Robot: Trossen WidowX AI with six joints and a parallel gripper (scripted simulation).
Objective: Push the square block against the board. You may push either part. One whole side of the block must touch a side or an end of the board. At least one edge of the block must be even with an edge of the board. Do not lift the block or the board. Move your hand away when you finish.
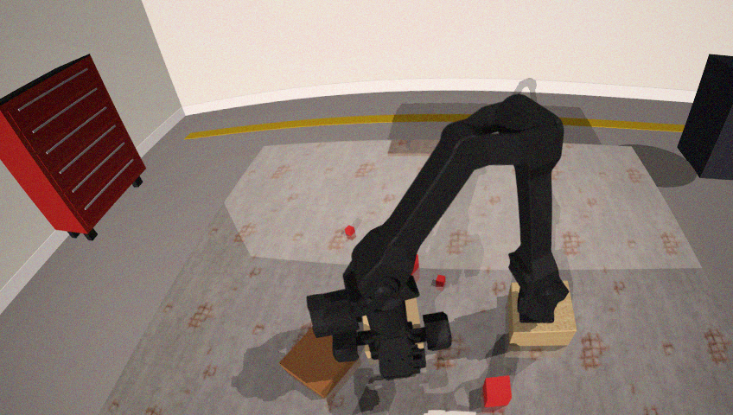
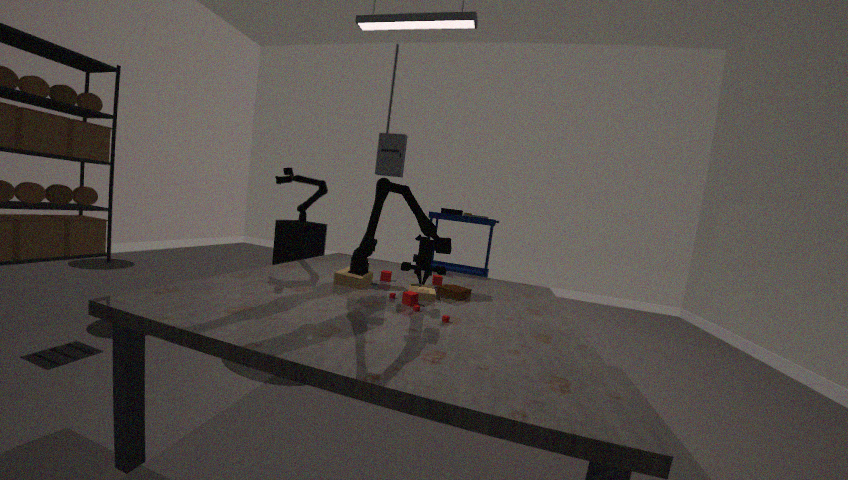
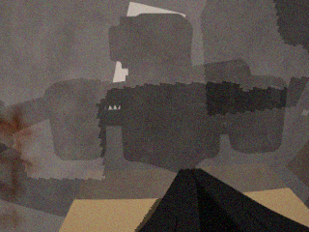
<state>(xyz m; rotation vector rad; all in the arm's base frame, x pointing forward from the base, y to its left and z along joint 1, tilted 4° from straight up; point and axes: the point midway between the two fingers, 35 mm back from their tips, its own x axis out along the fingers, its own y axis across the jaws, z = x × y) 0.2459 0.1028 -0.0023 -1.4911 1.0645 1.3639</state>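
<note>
My gripper tip is now 8 cm to the left of the light tan board, 2 cm short of it and 1 cm below it. Also, from my gripper tip: orange-brown square block (14 cm ahead, 3 cm to the left, 1 cm above).
</note>
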